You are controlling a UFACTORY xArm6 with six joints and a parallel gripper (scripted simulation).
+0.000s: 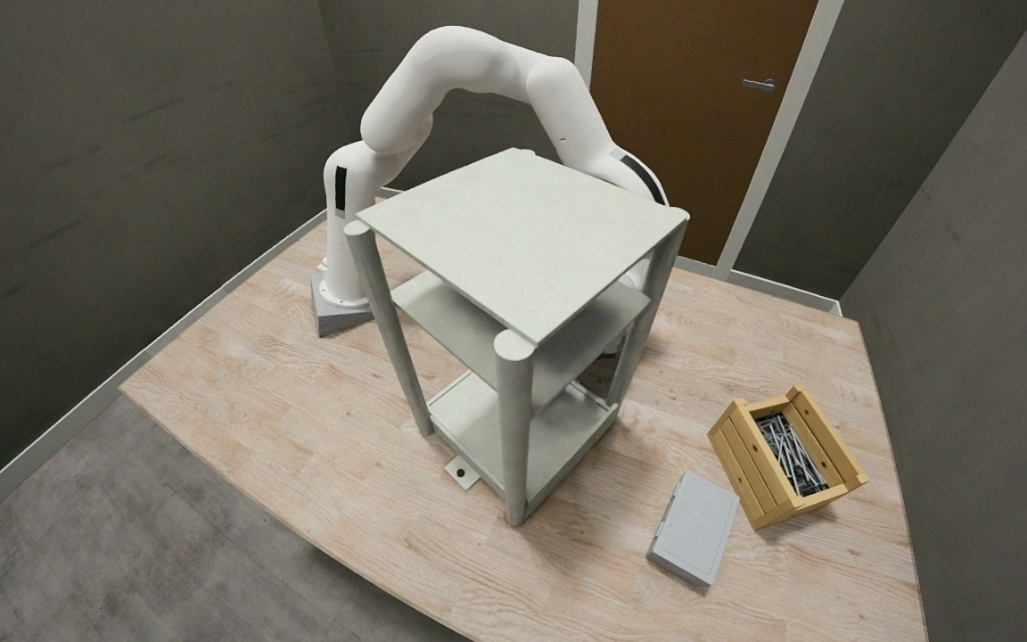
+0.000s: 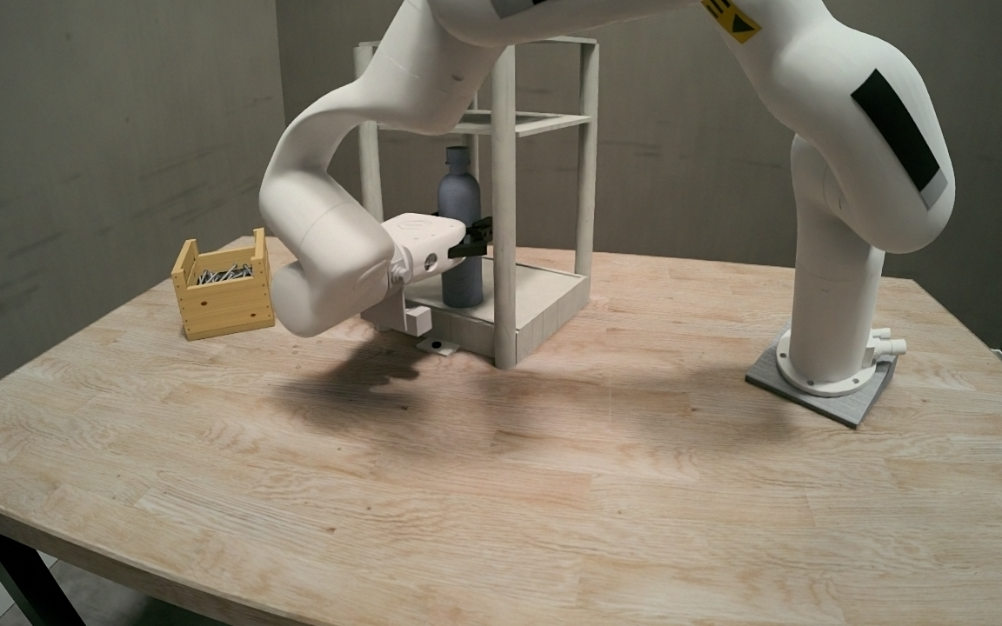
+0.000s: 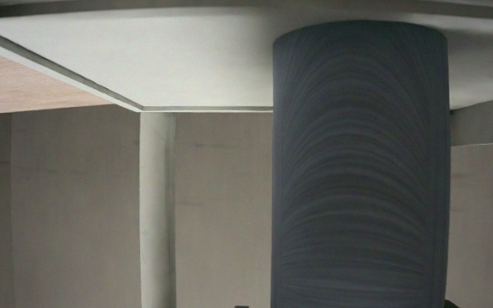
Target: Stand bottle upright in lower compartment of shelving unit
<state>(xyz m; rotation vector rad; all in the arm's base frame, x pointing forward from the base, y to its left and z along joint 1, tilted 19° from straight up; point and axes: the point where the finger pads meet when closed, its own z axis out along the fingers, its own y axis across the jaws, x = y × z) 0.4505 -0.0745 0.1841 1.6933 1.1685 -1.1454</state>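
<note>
Now: hand 10 mm past the shelving unit, 50 mm to the left of it and 50 mm below it. From my hand the other things lie so: flat grey case (280 mm ahead, 100 mm to the right, 120 mm below); then crate (380 mm ahead, 60 mm to the left, 100 mm below).
</note>
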